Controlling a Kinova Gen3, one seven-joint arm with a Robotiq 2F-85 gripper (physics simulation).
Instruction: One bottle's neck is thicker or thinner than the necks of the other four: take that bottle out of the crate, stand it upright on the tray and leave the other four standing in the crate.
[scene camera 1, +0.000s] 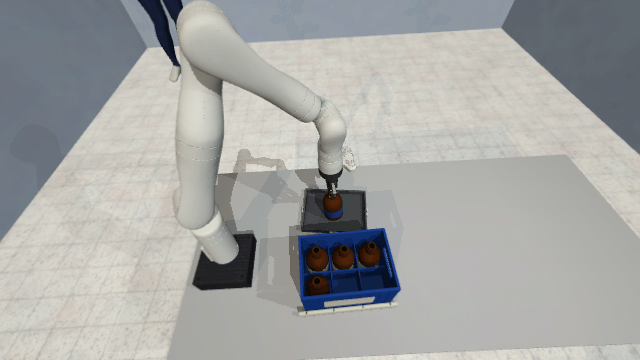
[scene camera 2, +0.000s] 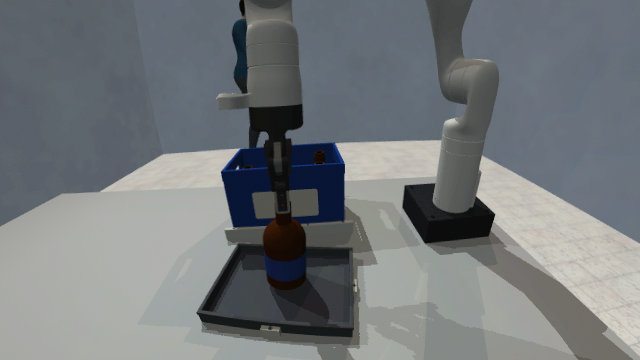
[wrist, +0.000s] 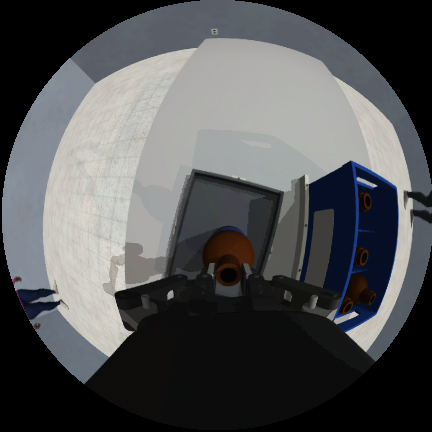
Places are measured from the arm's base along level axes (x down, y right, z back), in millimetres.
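Pixels of known places: gripper, fingertip midpoint: (scene camera 1: 331, 192) (scene camera 2: 283, 207) (wrist: 228, 271); arm's base at its link origin: (scene camera 1: 225, 251) (scene camera 2: 450, 202).
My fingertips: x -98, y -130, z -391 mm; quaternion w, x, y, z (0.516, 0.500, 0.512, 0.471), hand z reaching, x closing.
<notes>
For each thing: its middle in the pictures, then the offset to it from my fingertips. "spot": a spot on its surface instead. Level surfaces: height alone.
- brown bottle with a blue label, body centre: (wrist: 228, 254) (scene camera 2: 284, 242) (scene camera 1: 332, 202) dx +68, dy -1, dz -5 mm
- tray's outline at a spot on its surface: (scene camera 2: 240, 305) (wrist: 204, 201) spot: dx +158, dy -56, dz -92 mm
- blue crate at the middle of its body: (wrist: 350, 251) (scene camera 2: 287, 186) (scene camera 1: 344, 270) dx +76, dy +253, dz -8 mm
- bottle at the middle of its body: (wrist: 352, 288) (scene camera 1: 318, 288) dx +78, dy +296, dz +82 mm
- grey table at its surface level: dx +164 mm
A brown bottle with a blue label (scene camera 1: 333, 204) (scene camera 2: 285, 240) (wrist: 228, 247) is upright inside the tray's outline (scene camera 1: 356, 215) (scene camera 2: 240, 305) (wrist: 215, 200). Its base is at the tray floor; a hair's gap cannot be ruled out. My gripper (scene camera 1: 332, 193) (scene camera 2: 282, 202) (wrist: 228, 271) points down and is shut on this bottle's neck. In the blue crate (scene camera 1: 391, 295) (scene camera 2: 237, 200) (wrist: 335, 192), three brown bottles (scene camera 1: 317, 259) (scene camera 1: 343, 258) (scene camera 1: 369, 255) stand in the row nearer the tray and one bottle (scene camera 1: 317, 287) in the outer row's left compartment. The outer row's middle and right compartments are empty.
The crate stands close beside the tray, its walls higher than the tray's low rim. A pale strip (scene camera 1: 348, 309) (scene camera 2: 320, 231) (wrist: 303, 225) runs along the crate's foot. The arm's black base (scene camera 1: 245, 270) (scene camera 2: 450, 230) stands on the grey table (scene camera 1: 475, 260) beside the crate.
</notes>
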